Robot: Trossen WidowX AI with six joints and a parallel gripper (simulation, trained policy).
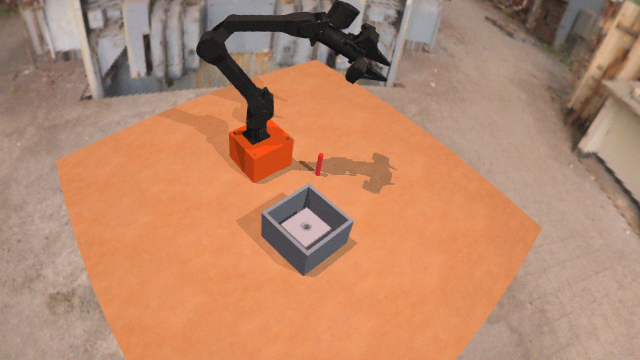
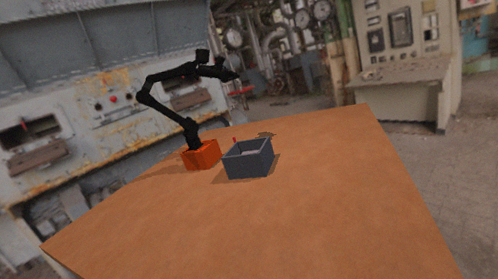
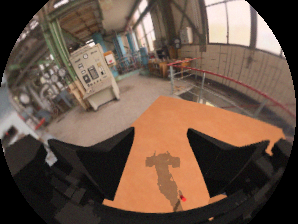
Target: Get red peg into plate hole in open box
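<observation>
Right now my gripper tip is 7 cm past the red peg, 12 cm to the left of it and 33 cm above it. Round my gripper tip: pale plate 9 cm ahead, 31 cm to the right, 33 cm below; grey box 9 cm ahead, 31 cm to the right, 35 cm below.
</observation>
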